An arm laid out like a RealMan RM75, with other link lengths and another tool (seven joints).
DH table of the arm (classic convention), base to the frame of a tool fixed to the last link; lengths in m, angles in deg. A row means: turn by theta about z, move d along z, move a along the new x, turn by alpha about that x. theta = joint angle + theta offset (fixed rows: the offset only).
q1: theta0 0  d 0.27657  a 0  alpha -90
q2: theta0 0  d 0  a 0  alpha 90
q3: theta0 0  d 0.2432  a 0  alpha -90
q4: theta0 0  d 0  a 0  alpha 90
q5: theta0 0  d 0.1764  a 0  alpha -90
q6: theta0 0  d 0  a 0  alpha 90
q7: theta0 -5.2  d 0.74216  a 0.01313  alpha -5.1
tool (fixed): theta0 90  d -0.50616  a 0  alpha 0
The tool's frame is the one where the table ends.
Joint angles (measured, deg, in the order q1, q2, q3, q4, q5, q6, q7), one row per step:
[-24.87, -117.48, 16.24, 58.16, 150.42, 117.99, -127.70]
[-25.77, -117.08, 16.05, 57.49, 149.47, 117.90, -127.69]
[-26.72, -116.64, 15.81, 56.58, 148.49, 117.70, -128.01]
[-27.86, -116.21, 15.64, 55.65, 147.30, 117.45, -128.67]
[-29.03, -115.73, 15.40, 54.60, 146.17, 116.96, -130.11]
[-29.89, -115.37, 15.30, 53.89, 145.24, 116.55, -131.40]
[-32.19, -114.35, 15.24, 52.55, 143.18, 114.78, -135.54]
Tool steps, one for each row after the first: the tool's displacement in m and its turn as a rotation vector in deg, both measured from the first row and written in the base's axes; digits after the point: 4 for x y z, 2 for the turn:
[0.0056, 0.0077, 0.0014, 0.67, -0.74, -1.09]
[0.0115, 0.0155, 0.0026, 1.31, -1.67, -1.82]
[0.0189, 0.0244, 0.0037, 2.00, -2.76, -2.51]
[0.0255, 0.0333, 0.0049, 2.68, -3.91, -2.32]
[0.0306, 0.0401, 0.0061, 3.20, -4.76, -2.03]
[0.0409, 0.0592, 0.0114, 4.81, -6.08, -0.46]

